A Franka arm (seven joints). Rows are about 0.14 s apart.
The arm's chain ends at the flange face. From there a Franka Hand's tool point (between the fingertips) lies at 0.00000 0.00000 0.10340 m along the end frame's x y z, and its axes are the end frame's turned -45 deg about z.
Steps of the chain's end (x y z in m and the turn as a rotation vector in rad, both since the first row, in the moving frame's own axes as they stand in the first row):
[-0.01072 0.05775 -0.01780 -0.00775 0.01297 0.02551]
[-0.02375 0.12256 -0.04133 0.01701 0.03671 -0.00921]
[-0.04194 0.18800 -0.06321 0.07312 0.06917 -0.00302]
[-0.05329 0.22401 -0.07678 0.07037 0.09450 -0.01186]
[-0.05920 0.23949 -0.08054 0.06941 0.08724 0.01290]
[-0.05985 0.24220 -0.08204 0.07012 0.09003 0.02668]
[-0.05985 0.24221 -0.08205 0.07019 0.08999 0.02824]
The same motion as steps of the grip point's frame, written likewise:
[-0.04805 0.03477 -0.01781 -0.01465 0.00369 0.02551]
[-0.09952 0.07129 -0.04141 -0.01393 0.03799 -0.00921]
[-0.15221 0.10298 -0.06373 0.00279 0.10061 -0.00302]
[-0.18404 0.12241 -0.07750 -0.01706 0.11658 -0.01186]
[-0.19978 0.12886 -0.08118 -0.01261 0.11077 0.01290]
[-0.20192 0.13055 -0.08271 -0.01408 0.11324 0.02668]
[-0.20192 0.13056 -0.08272 -0.01400 0.11326 0.02824]

